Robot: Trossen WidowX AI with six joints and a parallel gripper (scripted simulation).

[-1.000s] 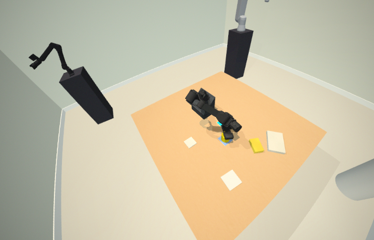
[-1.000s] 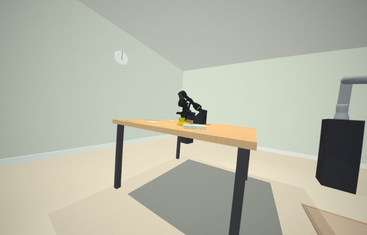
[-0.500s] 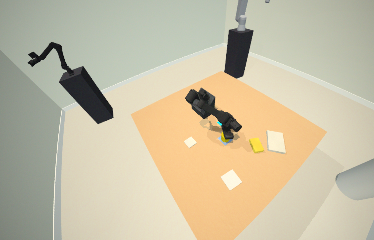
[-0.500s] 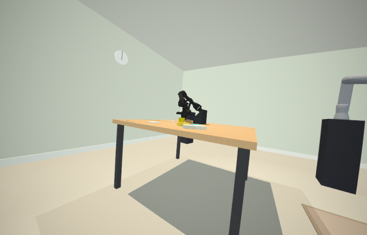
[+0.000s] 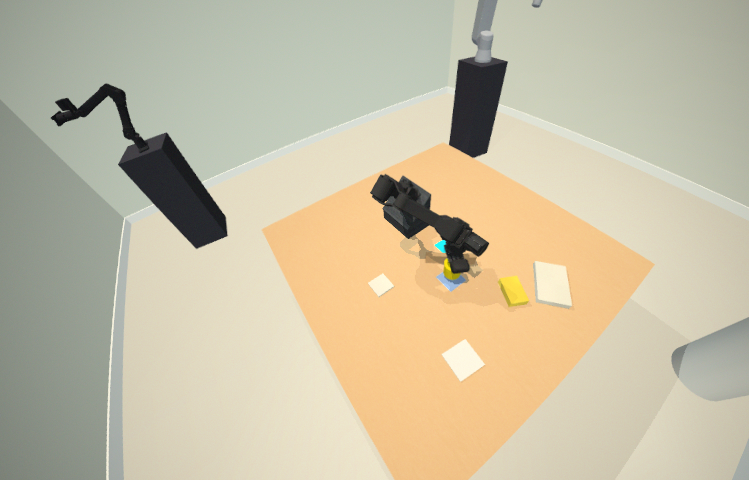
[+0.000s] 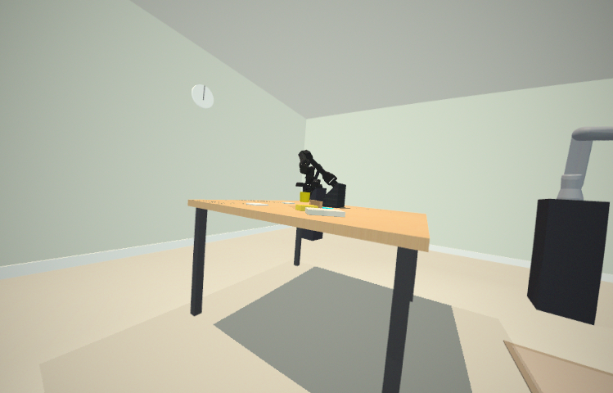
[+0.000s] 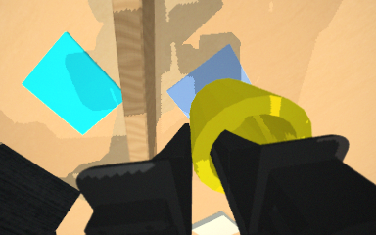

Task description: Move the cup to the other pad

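My gripper tip is 110 mm past the cyan pad, 80 mm to the right of it and 80 mm above it. Round my gripper tip: white slab: 250 mm ahead, 310 mm to the left, 50 mm below; wooden bar: 40 mm behind, 30 mm to the left, 50 mm below; yellow block: 200 mm ahead, 150 mm to the left, 50 mm below.
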